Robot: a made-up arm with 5 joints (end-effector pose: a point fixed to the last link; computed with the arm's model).
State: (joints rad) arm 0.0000 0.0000 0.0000 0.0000 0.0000
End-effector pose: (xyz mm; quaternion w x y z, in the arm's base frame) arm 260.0 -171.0 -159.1 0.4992 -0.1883 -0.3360 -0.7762
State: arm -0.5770 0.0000 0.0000 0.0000 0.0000
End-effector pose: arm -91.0 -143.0 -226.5 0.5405 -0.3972 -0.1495 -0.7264
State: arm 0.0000 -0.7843 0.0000 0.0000 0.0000
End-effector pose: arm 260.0 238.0 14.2 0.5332 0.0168 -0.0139 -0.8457
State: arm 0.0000 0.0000 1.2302 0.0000 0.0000
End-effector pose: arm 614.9 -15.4 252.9 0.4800 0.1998 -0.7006 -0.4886
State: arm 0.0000 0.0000 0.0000 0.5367 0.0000
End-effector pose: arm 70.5 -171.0 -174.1 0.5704 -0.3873 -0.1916 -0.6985
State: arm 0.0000 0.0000 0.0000 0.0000 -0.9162
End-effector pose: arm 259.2 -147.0 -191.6 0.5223 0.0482 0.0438 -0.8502
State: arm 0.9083 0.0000 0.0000 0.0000 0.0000
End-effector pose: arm 594.8 -132.7 279.0 0.3531 0.1651 -0.5682 -0.7247
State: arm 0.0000 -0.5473 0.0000 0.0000 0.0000
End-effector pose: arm 260.0 130.7 -71.6 0.5315 -0.0463 -0.1138 -0.8381
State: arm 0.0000 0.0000 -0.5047 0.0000 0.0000
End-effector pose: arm 28.9 -103.3 -202.9 0.4521 -0.3353 -0.1410 -0.8145
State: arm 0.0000 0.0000 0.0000 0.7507 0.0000
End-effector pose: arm -2.7 -171.0 -151.7 0.5876 -0.4597 -0.1296 -0.6531
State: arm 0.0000 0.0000 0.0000 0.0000 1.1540
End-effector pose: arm 261.1 -151.6 -113.2 0.3263 -0.4255 -0.7074 -0.4605
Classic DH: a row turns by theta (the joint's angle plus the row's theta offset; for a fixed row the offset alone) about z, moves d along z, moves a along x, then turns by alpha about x. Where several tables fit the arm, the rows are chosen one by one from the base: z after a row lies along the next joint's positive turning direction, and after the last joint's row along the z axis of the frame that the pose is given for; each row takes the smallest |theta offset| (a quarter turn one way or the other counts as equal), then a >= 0, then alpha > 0; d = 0 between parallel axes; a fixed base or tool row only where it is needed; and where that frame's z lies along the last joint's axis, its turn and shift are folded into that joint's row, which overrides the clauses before.
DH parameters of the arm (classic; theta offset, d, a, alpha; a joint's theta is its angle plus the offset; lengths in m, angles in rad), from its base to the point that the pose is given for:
base (fixed): -0.1127 0.3835 -0.0136 1.3997
joint 1: -1.5515 0.1826 -0.0075 1.4598
joint 2: 0.4729 -0.053 -0.016 -1.2362
joint 3: -1.1593 -0.4295 0.0258 2.426
joint 4: -1.0215 -0.2838 0.3258 -1.5706
joint 5: -0.78 -0.1281 -0.0259 1.5098
tool (fixed): 2.6782 -0.0377 0 0

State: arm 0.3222 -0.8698 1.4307 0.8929 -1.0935
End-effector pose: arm 544.2 70.4 379.3 0.6833 0.3699 -0.0413 -0.6282
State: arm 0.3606 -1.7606 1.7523 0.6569 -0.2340
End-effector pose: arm 506.9 -48.6 768.1 0.3078 0.5942 -0.1842 -0.7199
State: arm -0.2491 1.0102 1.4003 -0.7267 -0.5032
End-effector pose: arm 463.3 73.5 28.0 0.8205 0.2606 -0.5077 -0.0339
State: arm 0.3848 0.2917 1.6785 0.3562 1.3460
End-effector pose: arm 551.9 50.0 503.8 0.2873 -0.0659 0.9554 -0.0187
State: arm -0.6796 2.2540 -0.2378 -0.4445 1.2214
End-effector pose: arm 352.3 -640.1 445.3 0.0123 -0.2520 -0.8307 0.4964
